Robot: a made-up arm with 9 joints. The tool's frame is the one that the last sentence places.
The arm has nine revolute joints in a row. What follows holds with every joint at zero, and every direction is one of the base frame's.
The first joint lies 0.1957 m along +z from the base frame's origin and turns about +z.
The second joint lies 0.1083 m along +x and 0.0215 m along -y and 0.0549 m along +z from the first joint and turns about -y.
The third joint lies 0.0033 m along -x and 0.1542 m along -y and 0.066 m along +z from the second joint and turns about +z.
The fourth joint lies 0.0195 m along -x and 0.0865 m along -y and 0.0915 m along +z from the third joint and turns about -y.
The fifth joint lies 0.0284 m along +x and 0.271 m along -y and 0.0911 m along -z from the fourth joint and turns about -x.
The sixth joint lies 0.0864 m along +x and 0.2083 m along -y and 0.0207 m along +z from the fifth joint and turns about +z.
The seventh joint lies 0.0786 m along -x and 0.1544 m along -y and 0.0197 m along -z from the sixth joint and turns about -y.
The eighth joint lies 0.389 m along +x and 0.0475 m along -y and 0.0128 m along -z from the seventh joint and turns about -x.
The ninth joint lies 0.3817 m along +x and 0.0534 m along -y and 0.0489 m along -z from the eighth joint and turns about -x.
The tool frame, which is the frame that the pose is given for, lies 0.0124 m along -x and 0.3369 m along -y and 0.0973 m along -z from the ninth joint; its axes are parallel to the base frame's.
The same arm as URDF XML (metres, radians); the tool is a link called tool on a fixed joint. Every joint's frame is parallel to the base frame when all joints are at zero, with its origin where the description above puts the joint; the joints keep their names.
<robot name="arm">
<joint name="joint 1" type="continuous"><parent link="base_link"/><child link="link1"/><origin xyz="0 0 0.1957"/><axis xyz="0 0 1"/></joint>
<joint name="joint 2" type="continuous"><parent link="link1"/><child link="link2"/><origin xyz="0.1083 -0.0215 0.0549"/><axis xyz="0 -1 0"/></joint>
<joint name="joint 3" type="continuous"><parent link="link2"/><child link="link3"/><origin xyz="-0.0033 -0.1542 0.066"/><axis xyz="0 0 1"/></joint>
<joint name="joint 4" type="continuous"><parent link="link3"/><child link="link4"/><origin xyz="-0.0195 -0.0865 0.0915"/><axis xyz="0 -1 0"/></joint>
<joint name="joint 5" type="continuous"><parent link="link4"/><child link="link5"/><origin xyz="0.0284 -0.271 -0.0911"/><axis xyz="-1 0 0"/></joint>
<joint name="joint 6" type="continuous"><parent link="link5"/><child link="link6"/><origin xyz="0.0864 -0.2083 0.0207"/><axis xyz="0 0 1"/></joint>
<joint name="joint 7" type="continuous"><parent link="link6"/><child link="link7"/><origin xyz="-0.0786 -0.1544 -0.0197"/><axis xyz="0 -1 0"/></joint>
<joint name="joint 8" type="continuous"><parent link="link7"/><child link="link8"/><origin xyz="0.389 -0.0475 -0.0128"/><axis xyz="-1 0 0"/></joint>
<joint name="joint 9" type="continuous"><parent link="link8"/><child link="link9"/><origin xyz="0.3817 -0.0534 -0.0489"/><axis xyz="-1 0 0"/></joint>
<joint name="tool_fixed" type="fixed"><parent link="link9"/><child link="tool"/><origin xyz="-0.0124 -0.3369 -0.0973"/></joint>
<link name="base_link"/>
<link name="link1"/>
<link name="link2"/>
<link name="link3"/>
<link name="link4"/>
<link name="link5"/>
<link name="link6"/>
<link name="link7"/>
<link name="link8"/>
<link name="link9"/>
<link name="tool"/>
</robot>

